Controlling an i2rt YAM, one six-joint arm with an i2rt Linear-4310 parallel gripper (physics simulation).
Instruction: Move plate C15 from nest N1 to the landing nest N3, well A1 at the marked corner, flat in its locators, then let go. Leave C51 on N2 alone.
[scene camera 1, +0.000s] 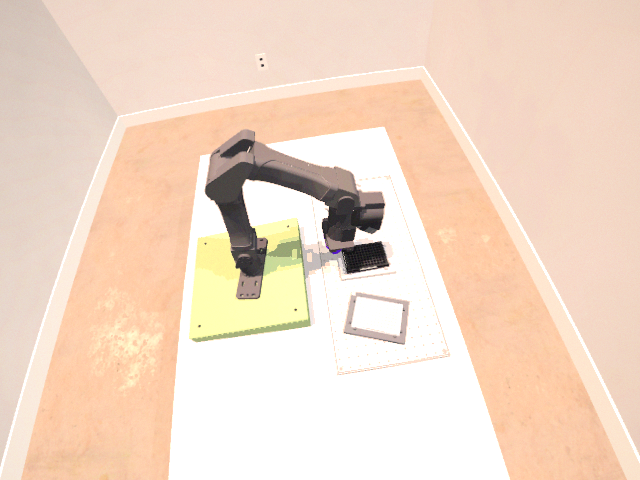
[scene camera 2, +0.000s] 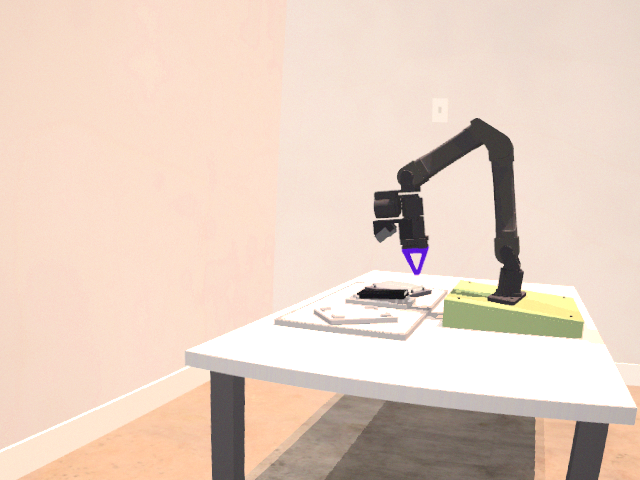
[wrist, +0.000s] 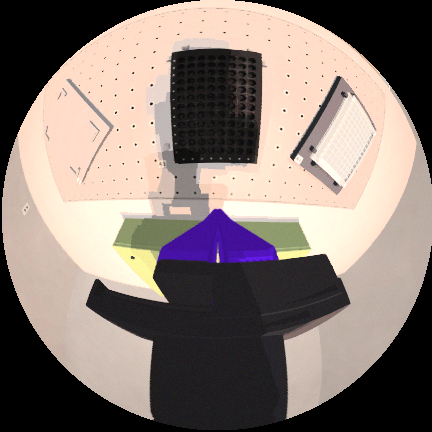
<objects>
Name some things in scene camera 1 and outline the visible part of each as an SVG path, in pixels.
A black well rack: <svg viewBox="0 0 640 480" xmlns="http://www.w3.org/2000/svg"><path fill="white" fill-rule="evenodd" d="M382 241L354 245L354 250L350 252L342 249L347 274L389 267Z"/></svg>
A grey-framed white tray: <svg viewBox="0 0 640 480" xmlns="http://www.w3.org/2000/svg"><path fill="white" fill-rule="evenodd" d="M357 297L351 327L399 336L402 304Z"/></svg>
</objects>
